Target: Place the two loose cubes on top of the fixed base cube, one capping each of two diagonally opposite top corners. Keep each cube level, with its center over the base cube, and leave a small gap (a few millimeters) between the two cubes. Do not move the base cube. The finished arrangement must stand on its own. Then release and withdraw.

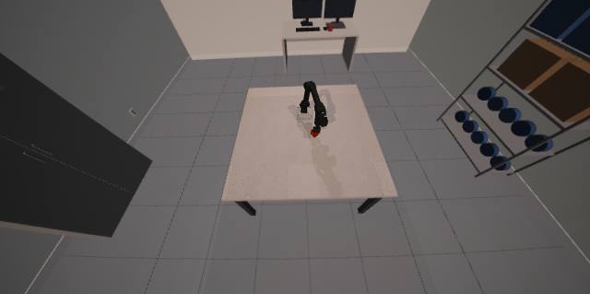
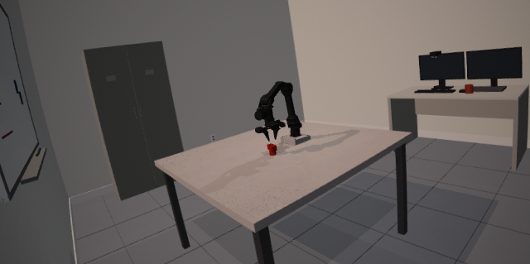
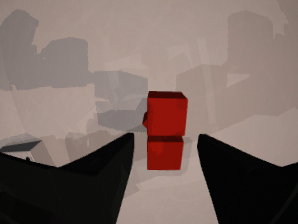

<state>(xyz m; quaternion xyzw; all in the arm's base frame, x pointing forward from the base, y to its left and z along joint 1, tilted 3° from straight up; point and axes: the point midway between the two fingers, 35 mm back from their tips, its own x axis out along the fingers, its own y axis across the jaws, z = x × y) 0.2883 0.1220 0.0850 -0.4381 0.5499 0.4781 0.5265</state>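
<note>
Right now my gripper tip is 50 mm above the red cube.
</note>
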